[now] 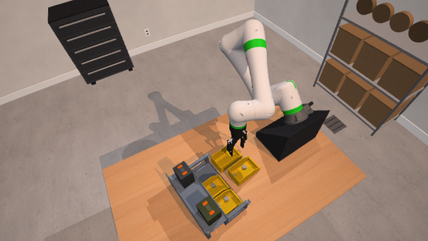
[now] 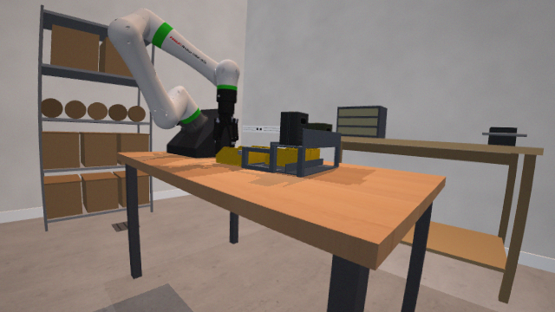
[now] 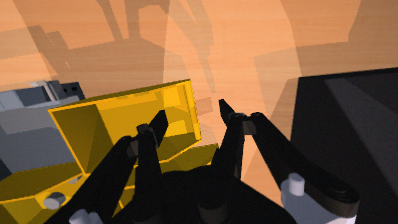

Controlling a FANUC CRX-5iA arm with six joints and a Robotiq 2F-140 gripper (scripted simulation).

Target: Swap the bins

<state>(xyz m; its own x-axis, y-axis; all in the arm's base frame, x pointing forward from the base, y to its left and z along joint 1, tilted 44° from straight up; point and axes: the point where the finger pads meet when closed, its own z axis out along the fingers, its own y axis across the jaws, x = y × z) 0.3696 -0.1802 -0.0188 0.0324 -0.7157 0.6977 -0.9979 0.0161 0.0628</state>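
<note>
Right now the grey round part is 2 cm ahead of my hand, 11 cm to the left of it and 5 cm below it. Round my hand: grey shelf 30 cm ahead, 12 cm to the left, 1 cm above.
</note>
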